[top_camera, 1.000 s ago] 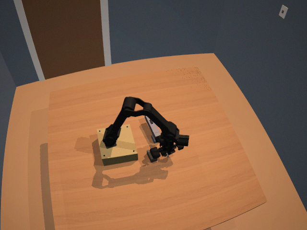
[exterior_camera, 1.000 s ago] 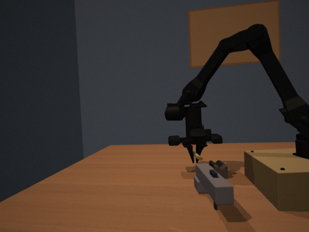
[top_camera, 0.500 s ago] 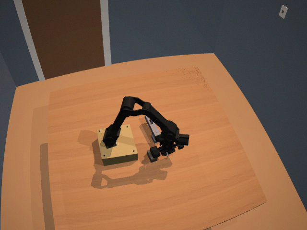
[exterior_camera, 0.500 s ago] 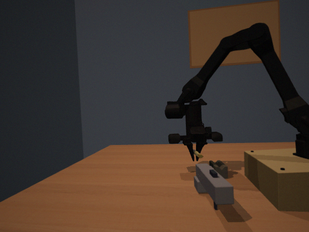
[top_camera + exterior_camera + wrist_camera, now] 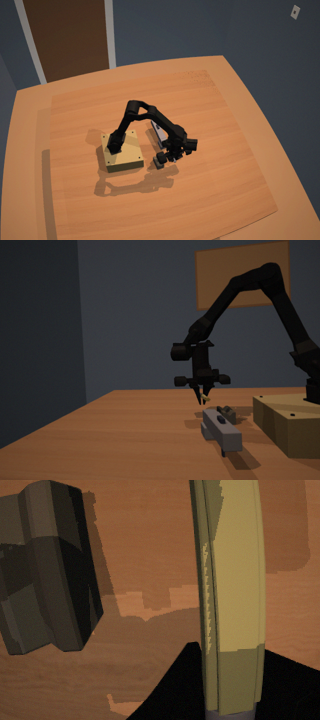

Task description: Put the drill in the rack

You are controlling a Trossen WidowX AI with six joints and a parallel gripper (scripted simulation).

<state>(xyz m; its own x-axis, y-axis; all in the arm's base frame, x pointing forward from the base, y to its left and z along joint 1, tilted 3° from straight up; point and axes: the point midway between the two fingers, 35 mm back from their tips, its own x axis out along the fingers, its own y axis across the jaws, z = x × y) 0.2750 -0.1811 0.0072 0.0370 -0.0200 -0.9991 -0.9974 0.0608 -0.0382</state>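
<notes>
My gripper tip is 4 cm to the right of the drill and 4 cm below it. Also, from my gripper tip: rack (7 cm behind, 4 cm to the left, 3 cm below); then dark key (23 cm to the left, 2 cm ahead); then grey housing (20 cm to the left, 2 cm ahead).
</notes>
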